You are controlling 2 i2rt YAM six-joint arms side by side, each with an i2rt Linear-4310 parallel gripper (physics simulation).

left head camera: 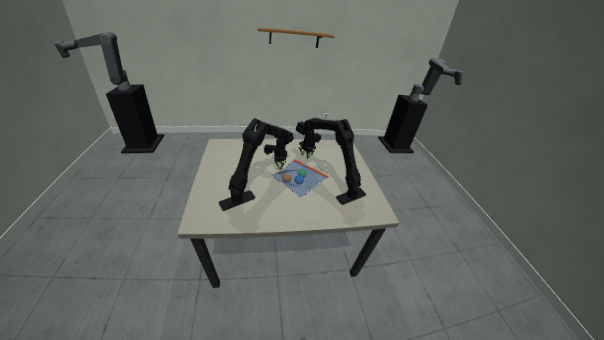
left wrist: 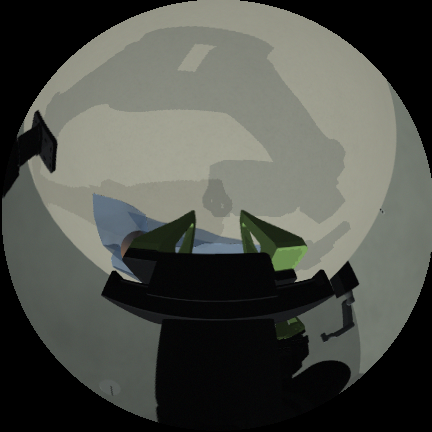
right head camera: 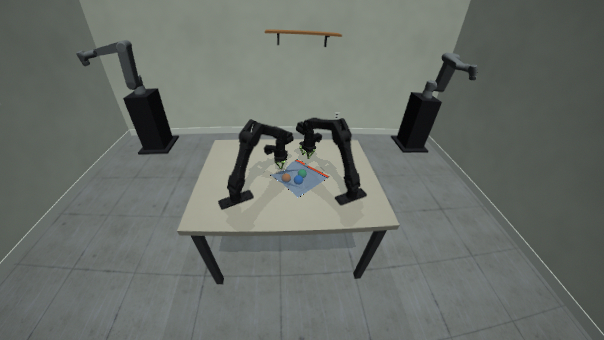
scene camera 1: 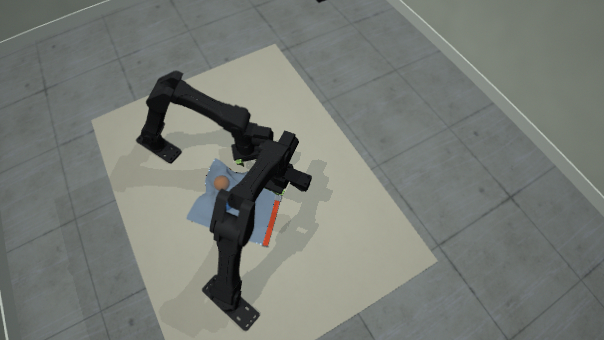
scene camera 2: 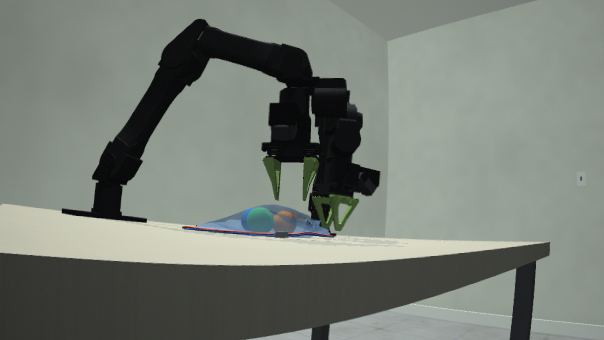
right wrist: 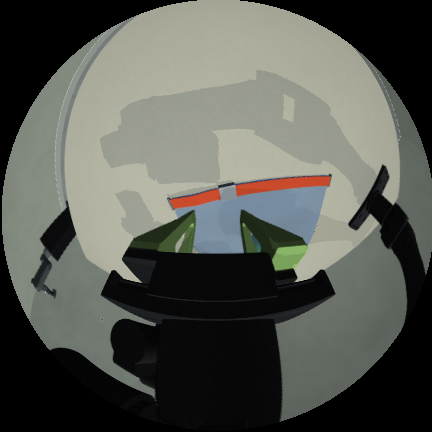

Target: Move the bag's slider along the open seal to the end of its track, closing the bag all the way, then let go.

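The blue bag [left head camera: 301, 191] [right head camera: 300, 191] [scene camera 1: 200, 212] [left wrist: 112, 215] [right wrist: 300, 207] lies on the table with a red seal strip [left head camera: 320, 173] [scene camera 1: 271, 225] [scene camera 2: 225, 232] [right wrist: 285, 183] along one edge. The grey slider [scene camera 2: 282, 234] [right wrist: 227, 192] sits on the strip, about a third of its length from the left end in the right wrist view. My right gripper [left head camera: 306, 156] [scene camera 2: 291, 199] [right wrist: 217, 214] is partly open and empty, above the bag near the slider. My left gripper [left head camera: 280, 168] [scene camera 2: 334, 230] [left wrist: 217, 214] is partly open and empty, low beside the bag's edge.
An orange ball [left head camera: 286, 177] [scene camera 1: 221, 183], a blue ball [left head camera: 299, 179] and a green ball [left head camera: 302, 173] [scene camera 2: 260, 220] bulge inside the bag. The two forearms come close together above the table [left head camera: 215, 215]. Two grey arms on black pedestals [left head camera: 132, 117] [left head camera: 404, 122] stand behind the table.
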